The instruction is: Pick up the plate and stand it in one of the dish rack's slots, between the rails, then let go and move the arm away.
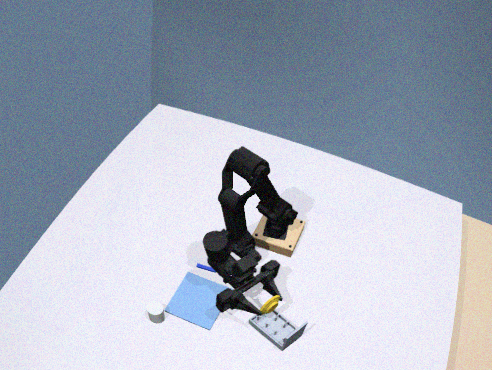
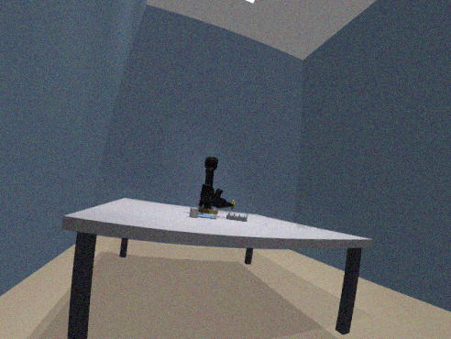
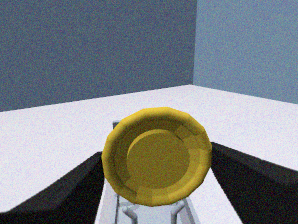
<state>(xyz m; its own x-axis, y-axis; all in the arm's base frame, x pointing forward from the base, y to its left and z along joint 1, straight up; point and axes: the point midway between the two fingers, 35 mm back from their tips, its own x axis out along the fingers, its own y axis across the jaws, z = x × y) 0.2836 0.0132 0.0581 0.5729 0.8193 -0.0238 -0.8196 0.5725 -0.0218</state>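
My gripper tip is now 1 cm short of the grey dish rack, 2 cm to the right of it and 7 cm above it. The rest, counted from my gripper tip: yellow plate: right at my gripper tip; blue spoon: 14 cm behind, 17 cm to the right, 9 cm below; blue mat: 2 cm behind, 19 cm to the right, 9 cm below.
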